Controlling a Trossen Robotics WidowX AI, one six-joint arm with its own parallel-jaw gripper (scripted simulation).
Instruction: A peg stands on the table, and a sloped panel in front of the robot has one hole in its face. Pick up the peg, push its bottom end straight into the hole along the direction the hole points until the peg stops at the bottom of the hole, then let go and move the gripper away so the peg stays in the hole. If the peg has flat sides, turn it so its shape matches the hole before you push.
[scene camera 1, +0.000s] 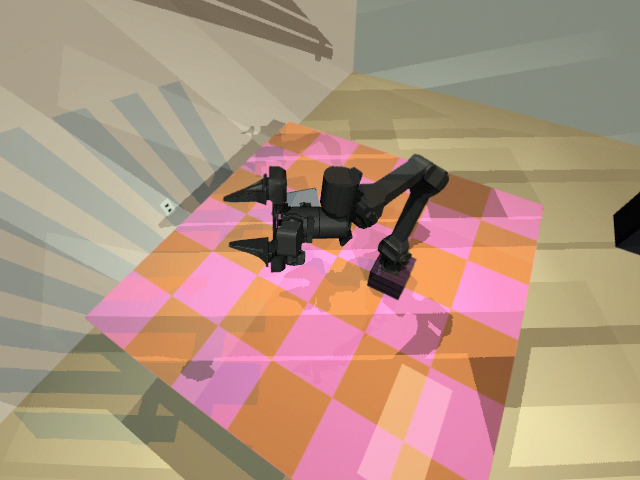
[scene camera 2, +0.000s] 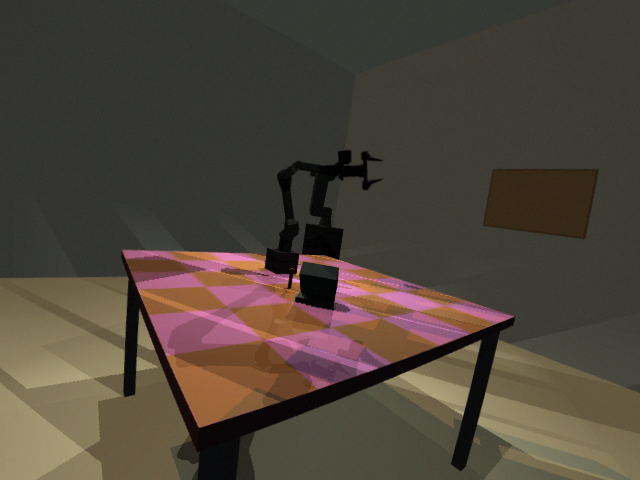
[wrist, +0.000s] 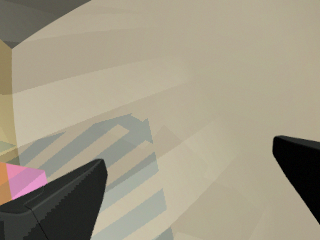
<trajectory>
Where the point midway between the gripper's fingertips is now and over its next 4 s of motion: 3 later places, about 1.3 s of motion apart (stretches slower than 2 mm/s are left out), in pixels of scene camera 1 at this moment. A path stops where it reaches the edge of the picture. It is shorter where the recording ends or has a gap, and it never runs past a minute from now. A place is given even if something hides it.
My gripper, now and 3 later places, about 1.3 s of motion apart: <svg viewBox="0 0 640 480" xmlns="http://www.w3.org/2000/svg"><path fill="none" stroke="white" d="M226 222L224 211L268 197L320 204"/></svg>
</trajectory>
